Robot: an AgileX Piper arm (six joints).
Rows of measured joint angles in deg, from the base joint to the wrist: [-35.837 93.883 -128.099 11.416 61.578 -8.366]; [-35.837 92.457 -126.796 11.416 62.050 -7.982]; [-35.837 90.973 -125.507 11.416 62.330 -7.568]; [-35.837 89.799 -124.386 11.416 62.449 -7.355]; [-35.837 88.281 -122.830 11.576 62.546 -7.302]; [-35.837 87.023 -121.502 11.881 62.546 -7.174]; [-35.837 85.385 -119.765 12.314 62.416 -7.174]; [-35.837 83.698 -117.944 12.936 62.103 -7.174]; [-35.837 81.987 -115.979 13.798 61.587 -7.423]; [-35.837 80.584 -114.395 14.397 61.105 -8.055]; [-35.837 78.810 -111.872 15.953 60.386 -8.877]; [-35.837 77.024 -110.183 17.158 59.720 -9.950]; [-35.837 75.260 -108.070 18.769 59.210 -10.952]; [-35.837 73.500 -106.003 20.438 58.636 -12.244]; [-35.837 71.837 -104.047 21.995 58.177 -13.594]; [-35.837 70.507 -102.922 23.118 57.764 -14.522]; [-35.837 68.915 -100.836 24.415 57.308 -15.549]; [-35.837 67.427 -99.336 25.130 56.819 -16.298]
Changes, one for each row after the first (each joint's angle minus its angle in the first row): [0.000 -1.426 1.303 0.000 0.472 0.384]; [0.000 -2.910 2.592 0.000 0.752 0.798]; [0.000 -4.084 3.713 0.000 0.871 1.011]; [0.000 -5.602 5.269 0.160 0.968 1.064]; [0.000 -6.860 6.597 0.465 0.968 1.192]; [0.000 -8.498 8.334 0.898 0.838 1.192]; [0.000 -10.185 10.155 1.520 0.525 1.192]; [0.000 -11.896 12.120 2.382 0.009 0.943]; [0.000 -13.299 13.704 2.981 -0.473 0.311]; [0.000 -15.073 16.227 4.537 -1.192 -0.511]; [0.000 -16.859 17.916 5.742 -1.858 -1.584]; [0.000 -18.623 20.029 7.353 -2.368 -2.586]; [0.000 -20.383 22.096 9.022 -2.942 -3.878]; [0.000 -22.046 24.052 10.579 -3.401 -5.228]; [0.000 -23.376 25.177 11.702 -3.814 -6.156]; [0.000 -24.968 27.263 12.999 -4.270 -7.183]; [0.000 -26.456 28.763 13.714 -4.759 -7.932]
